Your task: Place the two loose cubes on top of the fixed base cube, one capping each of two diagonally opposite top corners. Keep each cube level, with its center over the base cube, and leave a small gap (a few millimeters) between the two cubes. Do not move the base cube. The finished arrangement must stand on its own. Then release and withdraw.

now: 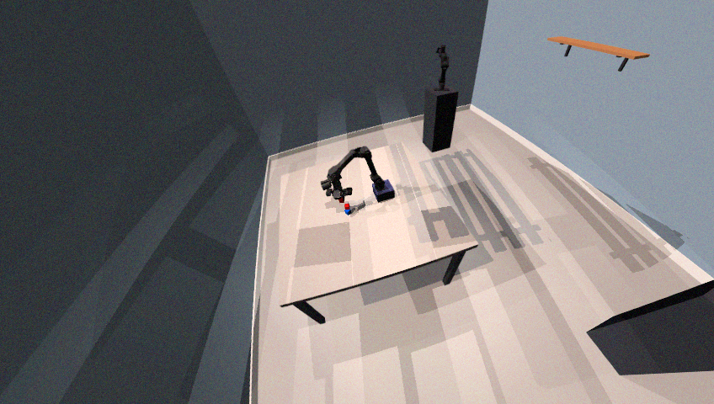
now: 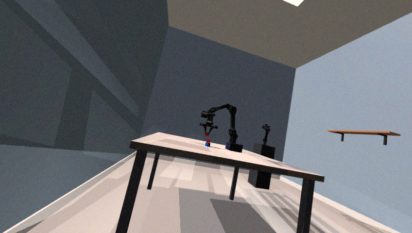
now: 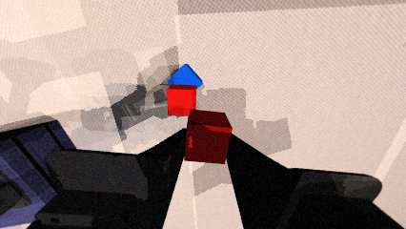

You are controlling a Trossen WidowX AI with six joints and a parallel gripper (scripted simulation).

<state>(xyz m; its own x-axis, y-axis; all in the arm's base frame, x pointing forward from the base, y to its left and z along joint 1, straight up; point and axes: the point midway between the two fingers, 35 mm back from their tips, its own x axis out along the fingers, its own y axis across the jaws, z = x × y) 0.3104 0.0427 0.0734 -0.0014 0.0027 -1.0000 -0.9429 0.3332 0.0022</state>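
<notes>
Now: gripper tip 2 cm past the blue cube, 4 cm to the right of it and 10 cm above it.
</notes>
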